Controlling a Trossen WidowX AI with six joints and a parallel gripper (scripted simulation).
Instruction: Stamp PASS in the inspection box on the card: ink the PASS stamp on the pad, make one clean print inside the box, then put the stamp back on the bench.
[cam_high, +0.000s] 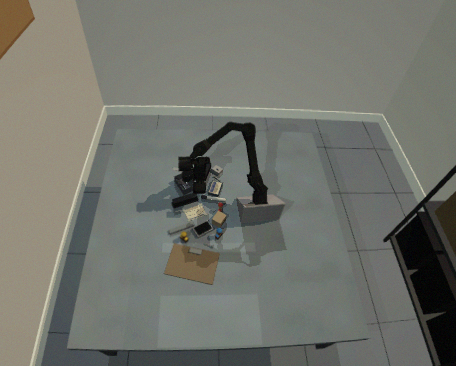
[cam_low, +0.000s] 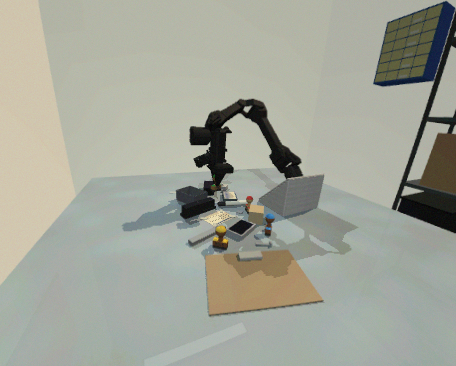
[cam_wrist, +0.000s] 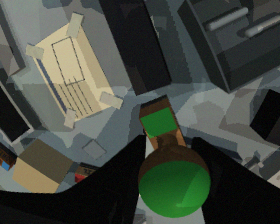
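Right now my gripper tip is 200 mm to the right of the ink pad and 90 mm above it. Round my gripper tip: long black block: 80 mm ahead, 30 mm to the left, 80 mm below; then cream card: 30 mm ahead, 100 mm to the left, 90 mm below; then green stamp: right at my gripper tip.
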